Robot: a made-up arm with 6 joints.
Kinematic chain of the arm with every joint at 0, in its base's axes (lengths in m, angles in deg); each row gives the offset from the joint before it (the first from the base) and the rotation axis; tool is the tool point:
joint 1: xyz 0 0 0.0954 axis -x
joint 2: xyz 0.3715 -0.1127 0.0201 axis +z
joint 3: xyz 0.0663 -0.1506 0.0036 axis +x
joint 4: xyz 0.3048 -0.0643 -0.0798 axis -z
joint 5: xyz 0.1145 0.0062 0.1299 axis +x
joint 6: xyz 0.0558 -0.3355 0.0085 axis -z
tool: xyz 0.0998 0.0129 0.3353
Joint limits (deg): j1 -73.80..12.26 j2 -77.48..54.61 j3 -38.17..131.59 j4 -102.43..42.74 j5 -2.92..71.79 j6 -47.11..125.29
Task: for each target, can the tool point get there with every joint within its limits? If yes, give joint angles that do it. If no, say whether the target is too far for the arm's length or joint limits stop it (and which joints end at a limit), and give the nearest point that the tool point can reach.
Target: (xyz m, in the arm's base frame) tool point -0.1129 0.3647 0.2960
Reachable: no: joint limits stop it (at a limit: joint 2, joint 3, joint 4, joint 5) | nearest point 0.1701 0.3032 0.2622 | short by 0.292 m
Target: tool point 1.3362 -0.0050 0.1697
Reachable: yes | joints -39.25 28.58 -23.57 -50.88 52.06 31.58
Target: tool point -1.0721 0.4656 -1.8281
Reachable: no: too far | nearest point -0.1416 0.0448 -0.8206 | short by 1.435 m
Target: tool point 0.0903 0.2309 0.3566
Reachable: no: joint limits stop it (at a limit: joint 1, joint 2, joint 3, joint 5) | nearest point 0.1684 0.2644 0.3007 | short by 0.102 m
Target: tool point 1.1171 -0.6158 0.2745
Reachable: yes | joints -5.04 -25.41 11.45 -74.26 27.49 9.87
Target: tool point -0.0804 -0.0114 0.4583
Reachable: no: joint limits stop it (at a limit: joint 1, joint 2, joint 3, joint 4, joint 6) | nearest point -0.1248 -0.2239 0.5757 | short by 0.247 m
